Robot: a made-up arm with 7 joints.
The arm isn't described. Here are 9 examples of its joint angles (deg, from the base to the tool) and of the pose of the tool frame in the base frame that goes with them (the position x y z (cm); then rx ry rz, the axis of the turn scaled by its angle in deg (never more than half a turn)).
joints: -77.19 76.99 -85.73 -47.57 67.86 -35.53 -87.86
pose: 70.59 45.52 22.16 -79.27 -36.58 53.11
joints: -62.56 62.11 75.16 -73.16 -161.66 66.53 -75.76
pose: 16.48 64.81 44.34 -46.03 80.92 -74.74
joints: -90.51 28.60 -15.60 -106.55 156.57 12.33 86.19
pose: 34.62 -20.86 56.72 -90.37 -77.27 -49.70
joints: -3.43 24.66 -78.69 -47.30 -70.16 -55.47 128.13
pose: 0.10 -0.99 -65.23 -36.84 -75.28 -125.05
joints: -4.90 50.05 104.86 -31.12 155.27 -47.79 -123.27
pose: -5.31 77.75 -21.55 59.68 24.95 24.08
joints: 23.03 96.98 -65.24 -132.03 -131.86 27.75 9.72
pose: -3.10 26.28 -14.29 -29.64 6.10 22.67
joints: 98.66 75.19 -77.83 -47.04 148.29 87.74 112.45
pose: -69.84 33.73 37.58 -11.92 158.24 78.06
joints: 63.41 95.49 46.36 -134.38 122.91 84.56 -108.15
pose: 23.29 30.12 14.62 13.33 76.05 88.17
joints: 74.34 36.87 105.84 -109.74 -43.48 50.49 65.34
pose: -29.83 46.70 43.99 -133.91 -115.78 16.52
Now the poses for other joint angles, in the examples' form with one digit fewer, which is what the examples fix.
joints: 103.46 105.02 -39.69 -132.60 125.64 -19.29 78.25
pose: -33.1 23.8 5.3 16.7 48.7 7.4
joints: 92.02 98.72 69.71 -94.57 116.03 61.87 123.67
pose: 30.0 52.5 21.3 23.6 9.2 14.7
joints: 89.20 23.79 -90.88 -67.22 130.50 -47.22 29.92
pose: -70.1 -39.0 5.2 14.3 57.4 -22.4
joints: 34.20 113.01 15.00 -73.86 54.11 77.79 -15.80
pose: 34.0 62.8 27.8 42.5 51.6 -139.9
